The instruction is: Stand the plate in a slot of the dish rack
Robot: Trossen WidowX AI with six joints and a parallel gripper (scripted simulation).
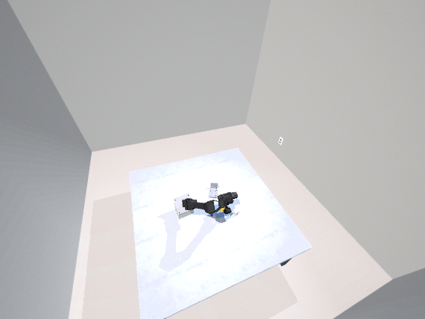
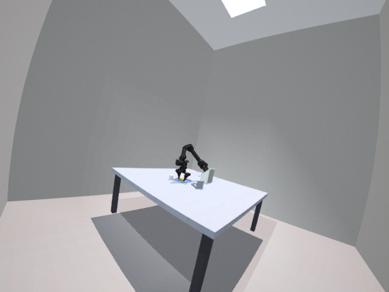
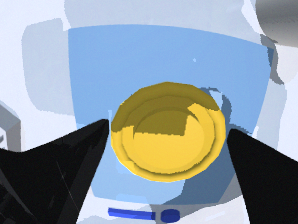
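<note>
Now: gripper tip 1 cm past the blue mat and 1 cm above it. From my gripper tip the other things lie so: yellow plate (1 cm above); grey dish rack (20 cm to the left, 3 cm behind, 1 cm above); white cup (9 cm ahead, 6 cm to the right, 2 cm above).
</note>
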